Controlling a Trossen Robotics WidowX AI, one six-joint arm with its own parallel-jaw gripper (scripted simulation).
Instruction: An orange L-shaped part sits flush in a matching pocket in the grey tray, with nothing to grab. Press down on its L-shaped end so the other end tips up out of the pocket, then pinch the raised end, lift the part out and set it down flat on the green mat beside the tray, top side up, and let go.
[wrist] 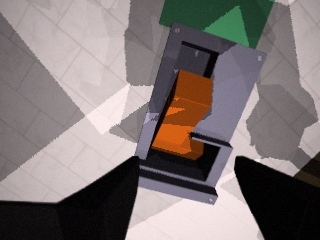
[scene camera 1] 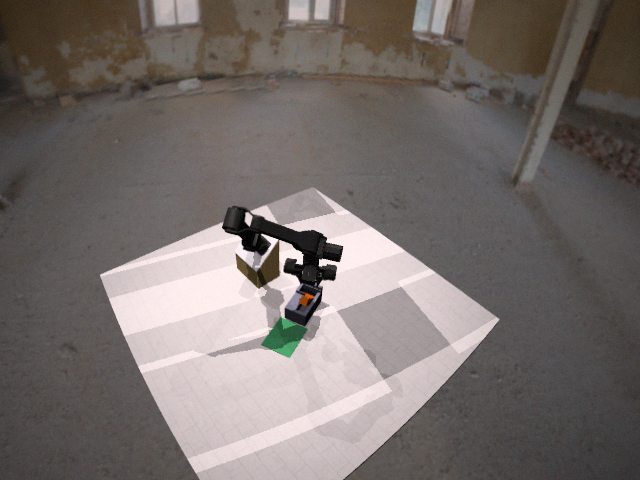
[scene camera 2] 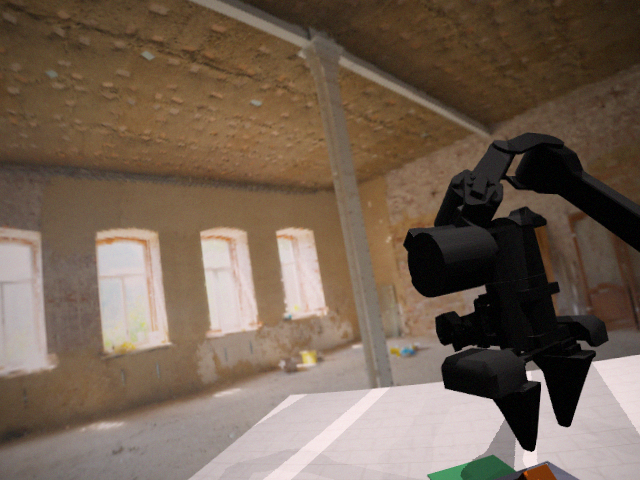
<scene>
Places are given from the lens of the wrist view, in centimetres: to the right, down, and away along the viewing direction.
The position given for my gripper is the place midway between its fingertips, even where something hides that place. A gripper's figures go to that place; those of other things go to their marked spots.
my gripper (wrist: 187,163): 2, 3, 11
orange L-shaped part (wrist: 190,98): 2, -2, 14
</scene>
